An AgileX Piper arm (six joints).
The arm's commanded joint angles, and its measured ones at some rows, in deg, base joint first. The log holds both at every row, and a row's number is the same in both.
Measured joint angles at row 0: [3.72 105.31 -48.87 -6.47 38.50 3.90]
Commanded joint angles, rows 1 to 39: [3.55 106.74 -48.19 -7.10 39.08 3.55]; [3.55 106.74 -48.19 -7.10 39.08 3.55]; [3.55 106.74 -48.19 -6.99 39.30 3.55]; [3.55 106.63 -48.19 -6.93 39.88 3.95]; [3.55 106.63 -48.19 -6.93 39.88 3.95]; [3.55 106.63 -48.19 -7.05 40.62 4.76]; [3.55 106.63 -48.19 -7.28 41.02 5.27]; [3.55 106.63 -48.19 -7.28 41.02 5.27]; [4.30 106.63 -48.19 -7.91 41.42 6.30]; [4.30 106.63 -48.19 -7.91 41.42 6.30]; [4.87 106.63 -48.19 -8.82 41.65 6.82]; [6.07 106.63 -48.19 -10.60 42.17 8.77]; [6.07 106.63 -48.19 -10.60 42.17 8.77]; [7.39 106.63 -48.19 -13.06 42.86 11.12]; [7.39 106.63 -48.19 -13.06 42.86 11.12]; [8.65 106.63 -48.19 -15.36 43.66 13.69]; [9.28 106.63 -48.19 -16.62 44.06 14.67]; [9.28 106.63 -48.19 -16.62 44.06 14.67]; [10.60 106.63 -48.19 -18.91 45.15 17.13]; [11.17 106.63 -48.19 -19.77 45.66 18.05]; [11.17 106.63 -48.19 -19.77 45.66 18.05]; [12.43 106.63 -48.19 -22.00 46.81 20.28]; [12.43 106.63 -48.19 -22.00 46.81 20.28]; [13.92 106.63 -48.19 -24.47 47.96 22.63]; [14.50 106.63 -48.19 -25.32 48.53 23.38]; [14.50 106.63 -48.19 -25.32 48.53 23.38]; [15.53 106.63 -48.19 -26.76 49.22 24.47]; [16.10 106.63 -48.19 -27.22 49.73 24.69]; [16.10 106.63 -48.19 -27.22 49.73 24.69]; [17.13 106.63 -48.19 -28.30 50.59 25.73]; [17.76 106.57 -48.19 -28.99 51.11 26.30]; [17.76 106.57 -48.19 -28.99 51.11 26.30]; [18.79 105.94 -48.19 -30.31 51.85 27.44]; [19.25 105.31 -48.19 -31.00 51.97 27.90]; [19.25 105.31 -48.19 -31.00 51.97 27.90]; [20.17 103.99 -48.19 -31.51 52.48 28.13]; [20.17 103.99 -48.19 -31.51 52.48 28.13]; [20.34 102.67 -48.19 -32.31 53.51 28.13]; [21.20 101.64 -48.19 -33.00 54.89 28.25]
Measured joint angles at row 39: [20.34 103.65 -48.36 -29.11 50.02 27.04]
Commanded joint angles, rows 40 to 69: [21.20 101.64 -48.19 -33.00 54.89 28.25]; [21.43 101.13 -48.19 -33.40 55.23 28.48]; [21.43 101.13 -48.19 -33.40 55.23 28.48]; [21.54 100.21 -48.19 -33.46 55.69 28.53]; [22.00 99.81 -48.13 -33.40 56.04 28.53]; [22.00 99.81 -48.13 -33.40 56.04 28.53]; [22.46 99.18 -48.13 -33.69 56.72 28.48]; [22.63 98.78 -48.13 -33.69 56.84 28.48]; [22.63 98.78 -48.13 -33.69 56.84 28.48]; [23.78 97.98 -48.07 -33.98 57.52 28.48]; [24.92 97.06 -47.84 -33.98 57.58 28.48]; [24.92 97.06 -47.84 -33.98 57.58 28.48]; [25.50 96.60 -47.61 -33.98 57.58 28.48]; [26.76 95.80 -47.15 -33.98 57.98 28.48]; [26.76 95.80 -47.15 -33.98 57.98 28.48]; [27.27 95.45 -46.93 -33.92 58.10 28.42]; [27.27 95.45 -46.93 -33.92 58.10 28.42]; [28.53 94.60 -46.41 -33.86 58.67 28.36]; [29.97 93.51 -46.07 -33.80 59.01 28.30]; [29.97 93.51 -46.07 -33.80 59.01 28.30]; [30.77 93.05 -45.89 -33.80 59.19 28.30]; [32.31 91.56 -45.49 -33.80 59.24 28.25]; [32.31 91.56 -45.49 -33.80 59.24 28.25]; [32.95 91.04 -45.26 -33.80 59.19 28.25]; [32.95 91.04 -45.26 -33.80 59.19 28.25]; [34.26 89.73 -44.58 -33.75 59.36 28.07]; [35.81 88.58 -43.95 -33.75 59.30 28.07]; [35.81 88.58 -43.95 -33.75 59.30 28.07]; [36.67 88.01 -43.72 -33.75 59.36 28.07]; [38.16 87.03 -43.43 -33.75 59.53 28.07]
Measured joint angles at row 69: [36.44 88.81 -43.89 -31.11 56.89 28.07]
